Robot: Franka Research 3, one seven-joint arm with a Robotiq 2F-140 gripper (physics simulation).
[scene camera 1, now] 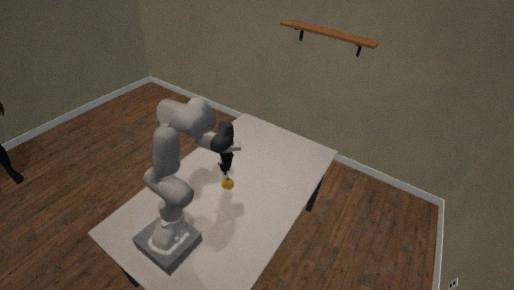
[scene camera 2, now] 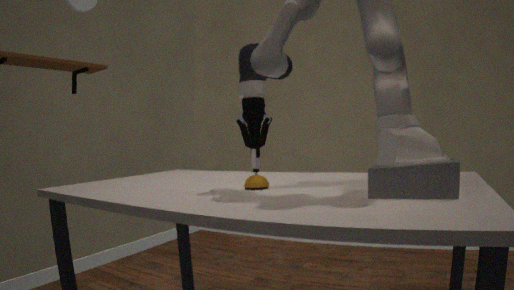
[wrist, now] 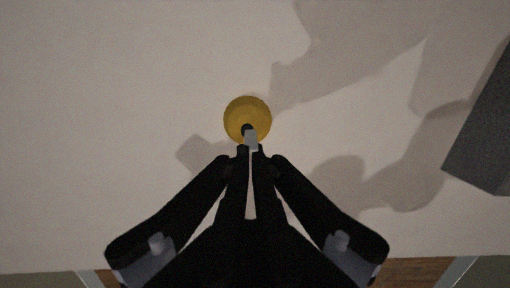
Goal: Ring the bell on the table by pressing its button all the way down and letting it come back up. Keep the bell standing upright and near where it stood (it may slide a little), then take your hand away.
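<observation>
The bell [scene camera 1: 227, 184] [scene camera 2: 256, 183] [wrist: 247, 112] is a yellow dome standing upright on the white table. Its small black button [scene camera 2: 256, 171] [wrist: 246, 129] is on top of the dome. My gripper [scene camera 1: 226, 175] [scene camera 2: 255, 167] [wrist: 250, 138] is shut with nothing between its fingers and points down right above the bell. In the second scene view its fingertips are at the button, touching it or almost touching it. In the wrist view the fingertips cover part of the button's edge. How far the button is pressed is too small to tell.
The table [scene camera 1: 280, 150] [scene camera 2: 125, 192] carries the arm's grey base block [scene camera 1: 150, 250] [scene camera 2: 414, 182] [wrist: 485, 135], well to one side of the bell. A wooden shelf [scene camera 1: 330, 34] [scene camera 2: 50, 62] is on the wall. Part of a person's leg [scene camera 1: 9, 165] shows at the left edge of the first scene view.
</observation>
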